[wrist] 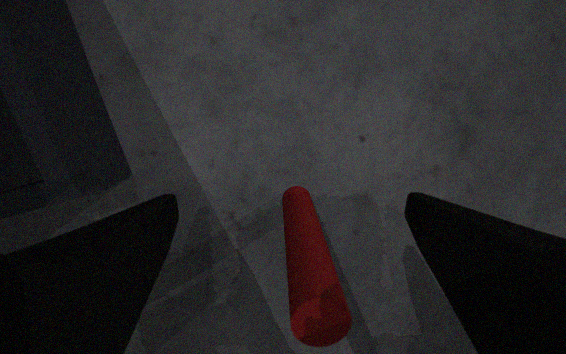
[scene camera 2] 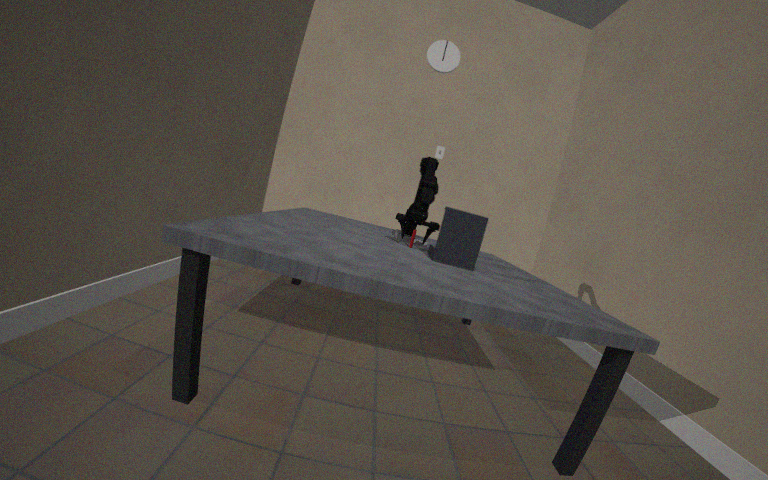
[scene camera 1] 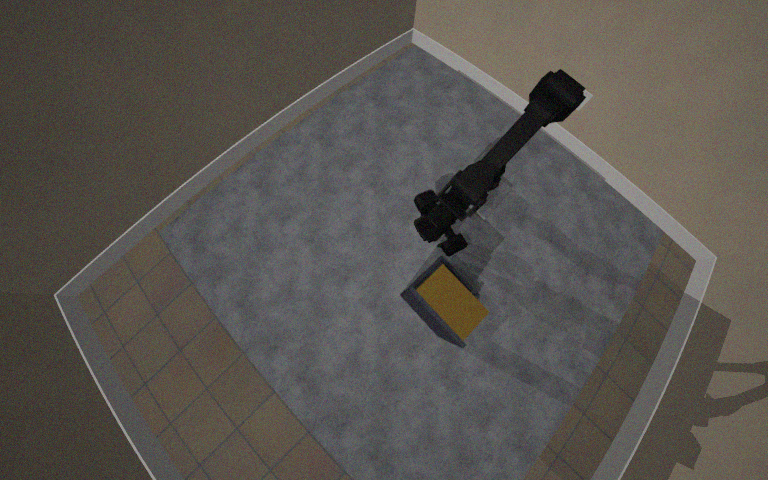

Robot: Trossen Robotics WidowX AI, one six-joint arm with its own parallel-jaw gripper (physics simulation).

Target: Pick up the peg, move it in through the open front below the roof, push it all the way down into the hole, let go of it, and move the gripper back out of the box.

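Frame: origin at the arm's base, x ahead, y left, z up, level; millimetres.
Seen in the pictures: gripper, fingertip midpoint: [wrist: 293, 204] [scene camera 2: 412, 241]; arm's base, link origin: [scene camera 2: 408, 234].
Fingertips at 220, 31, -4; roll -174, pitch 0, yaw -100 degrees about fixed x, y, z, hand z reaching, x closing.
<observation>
Offsets run from my fingertips to a thing's top centre, as dx, dy, dz. "spot": to the spot under its first point. Level surfaces: height alone.
The red peg {-9, -2, +51} [scene camera 2: 412, 238] [wrist: 312, 260] stands upright on the table, slightly tilted in the picture in scene camera 2. It is hidden under the arm in scene camera 1. My gripper [scene camera 1: 439, 223] [scene camera 2: 416, 240] [wrist: 293, 204] is open and points down, with one finger on each side of the peg. In the wrist view a gap shows between the peg and each finger. The box has a yellow roof {+95, +160, +173} [scene camera 1: 453, 302] and dark grey walls [scene camera 2: 463, 237]; a dark part of the box {spot: +54, +77, +7} [wrist: 40, 100] shows at the upper left of the wrist view. The hole does not show.
The box stands close beside the gripper, on the side of the finger at the left of the wrist view. The grey table {dz -29} [scene camera 1: 311, 226] [scene camera 2: 311, 237] [wrist: 450, 100] carries the peg and box. The black arm [scene camera 1: 512, 141] [scene camera 2: 427, 189] reaches in from the table's far edge.
</observation>
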